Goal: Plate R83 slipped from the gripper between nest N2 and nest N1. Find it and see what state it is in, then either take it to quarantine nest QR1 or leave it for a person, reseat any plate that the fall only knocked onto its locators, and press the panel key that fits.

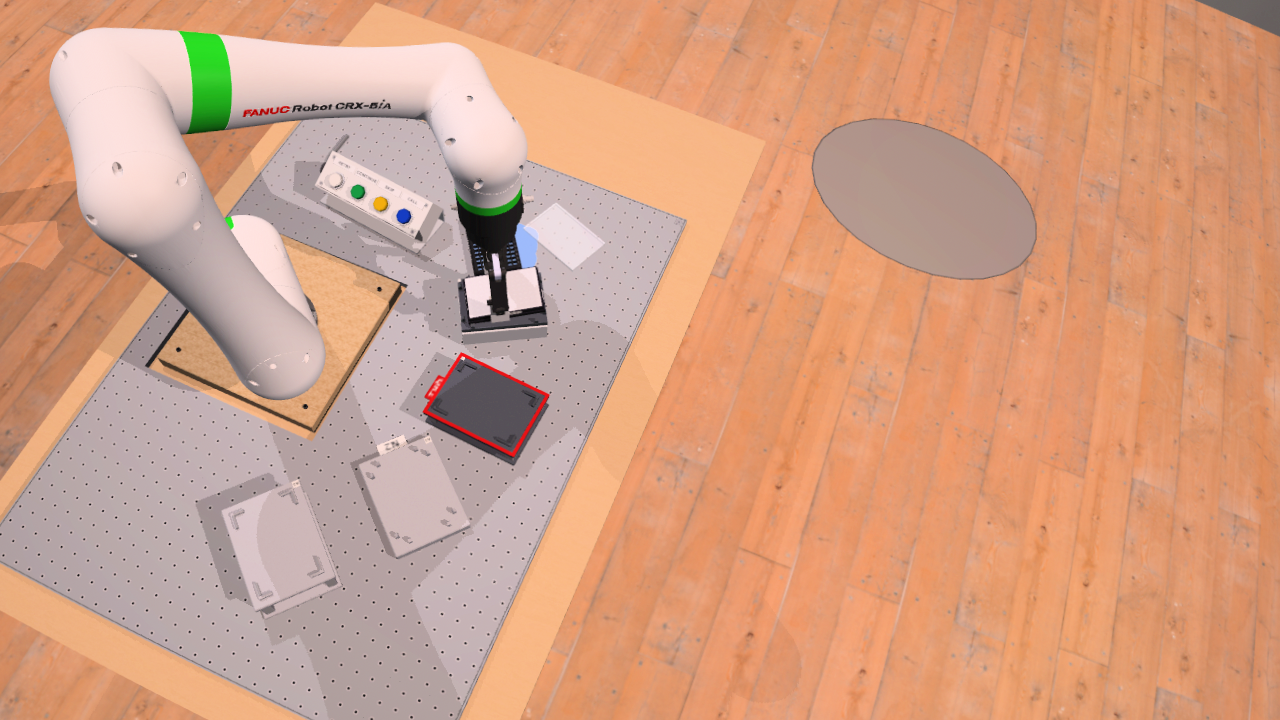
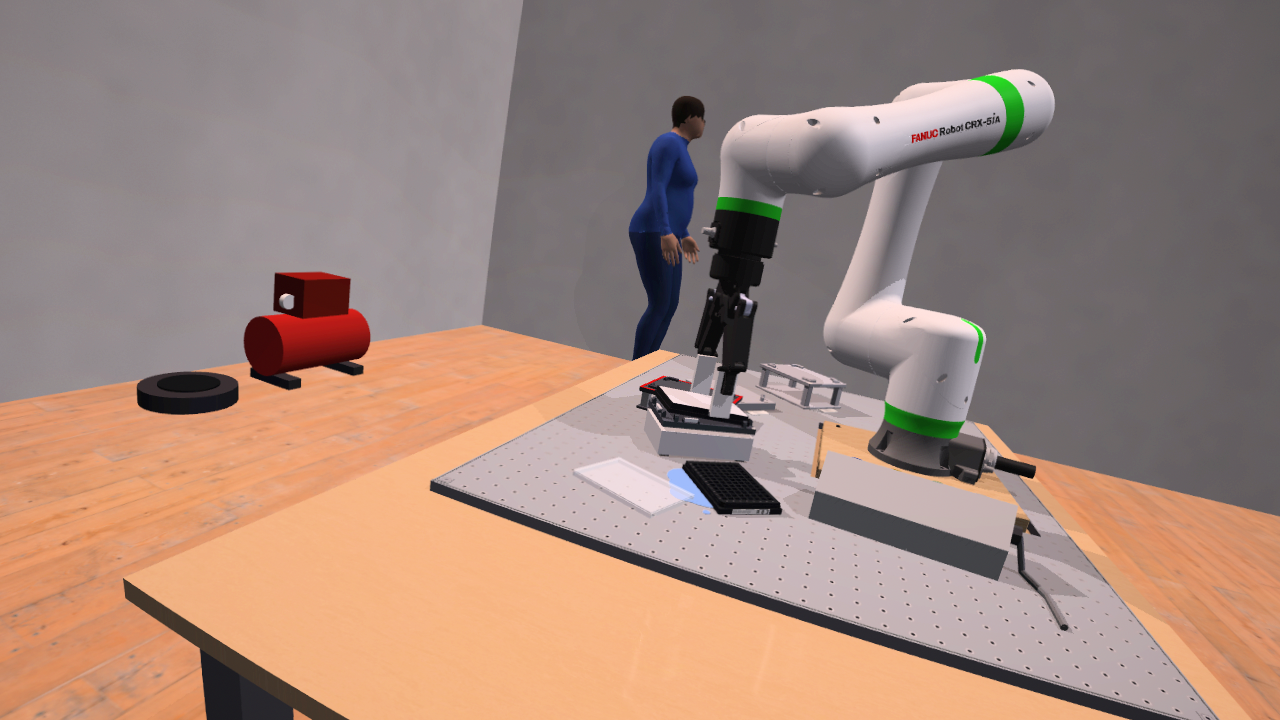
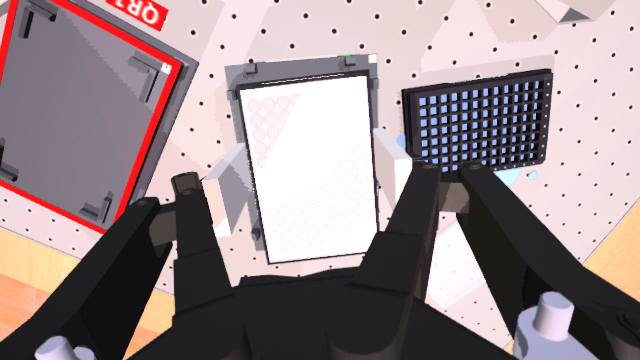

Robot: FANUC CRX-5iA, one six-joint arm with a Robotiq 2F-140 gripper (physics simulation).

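Frame: origin at the arm's base, x right, y back, z down, level; centimetres.
Where they show: gripper, fingertip midpoint: (image 2: 707, 407) (image 3: 311, 157); arm's base at its link origin: (image 2: 911, 459).
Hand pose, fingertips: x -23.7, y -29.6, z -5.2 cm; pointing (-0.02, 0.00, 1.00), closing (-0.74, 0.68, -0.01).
Observation:
Each offset is from my fingertips to the top centre of the thing. "spot": to the spot under its first point.
My gripper (image 1: 499, 300) (image 2: 713, 391) (image 3: 311, 157) is shut on a white-topped dark plate @[dx -0.8, dy -0.8, dz -1.6 cm] (image 1: 524, 288) (image 3: 320, 200), by its long sides. That plate is over a grey nest @[spot: dx +3.3, dy -4.0, dz +4.1 cm] (image 1: 505, 334) (image 2: 705, 441) (image 3: 300, 65) and looks tilted and slightly turned against it. A black well plate @[dx -11.4, dy +9.2, dz +5.3 cm] (image 2: 732, 488) (image 3: 480, 125) lies upright on the pegboard, its label unreadable, with light-blue liquid @[dx -14.4, dy +7.4, dz +6.6 cm] (image 1: 527, 246) (image 2: 682, 486) (image 3: 507, 177) beside it and blue in its wells. A clear lid @[dx -20.6, dy -0.1, dz +5.9 cm] (image 1: 563, 235) (image 2: 631, 484) (image 3: 457, 265) lies apart. Red-edged nest QR1 @[dx +16.0, dy -9.2, dz +2.1 cm] (image 1: 487, 407) (image 3: 85, 115) is empty. The key panel @[dx -6.2, dy +30.5, dz -1.7 cm] (image 1: 371, 204) has white, green, yellow and blue keys.
A low grey nest @[dx +34.1, dy -8.1, dz +4.1 cm] (image 1: 413, 501) and a raised grey nest @[dx +52.1, dy +2.5, dz +0.3 cm] (image 1: 277, 546) (image 2: 801, 374) stand beyond QR1, both empty. A person in blue (image 2: 669, 183) stands behind the table. A red compressor (image 2: 308, 340) and black ring (image 2: 153, 398) are on the floor.

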